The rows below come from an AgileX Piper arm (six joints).
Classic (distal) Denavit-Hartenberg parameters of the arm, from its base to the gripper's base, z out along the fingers. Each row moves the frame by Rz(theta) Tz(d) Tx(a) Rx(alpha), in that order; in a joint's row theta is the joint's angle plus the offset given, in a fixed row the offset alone. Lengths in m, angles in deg.
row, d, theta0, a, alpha
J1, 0.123, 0, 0, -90
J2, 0, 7.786, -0.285, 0
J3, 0, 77.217, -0.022, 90
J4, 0.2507, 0, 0, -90
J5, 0, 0, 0, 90
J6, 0.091, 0, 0, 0
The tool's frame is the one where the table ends.
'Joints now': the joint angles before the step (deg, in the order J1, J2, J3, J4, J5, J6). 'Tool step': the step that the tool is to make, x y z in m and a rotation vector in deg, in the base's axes. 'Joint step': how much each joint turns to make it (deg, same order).
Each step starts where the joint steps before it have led.
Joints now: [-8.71, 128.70, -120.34, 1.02, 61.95, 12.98]
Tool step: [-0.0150, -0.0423, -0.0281, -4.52, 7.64, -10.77]
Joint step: [-3.68, 1.19, 3.47, -8.91, 2.49, 8.40]
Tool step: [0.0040, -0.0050, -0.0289, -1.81, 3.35, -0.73]
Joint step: [0.01, 3.34, 0.23, -2.93, -0.49, 1.38]
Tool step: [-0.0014, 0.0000, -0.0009, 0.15, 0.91, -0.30]
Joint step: [-0.01, 0.05, 0.04, -0.05, 0.88, 0.14]
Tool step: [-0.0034, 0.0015, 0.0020, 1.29, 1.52, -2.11]
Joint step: [0.01, -0.20, -0.28, 0.69, 2.55, 1.58]
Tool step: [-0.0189, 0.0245, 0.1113, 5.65, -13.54, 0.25]
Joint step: [0.95, -11.45, -3.73, 8.40, 3.07, -0.17]
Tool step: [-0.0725, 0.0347, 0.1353, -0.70, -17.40, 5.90]
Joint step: [1.91, -17.74, -0.57, 4.45, 1.09, -3.50]
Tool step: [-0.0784, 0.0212, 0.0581, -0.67, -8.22, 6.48]
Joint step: [-0.01, -14.63, 6.39, 5.31, 0.53, -5.76]
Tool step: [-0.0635, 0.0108, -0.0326, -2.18, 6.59, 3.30]
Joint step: [0.01, -14.61, 21.27, 0.05, 0.10, -4.66]
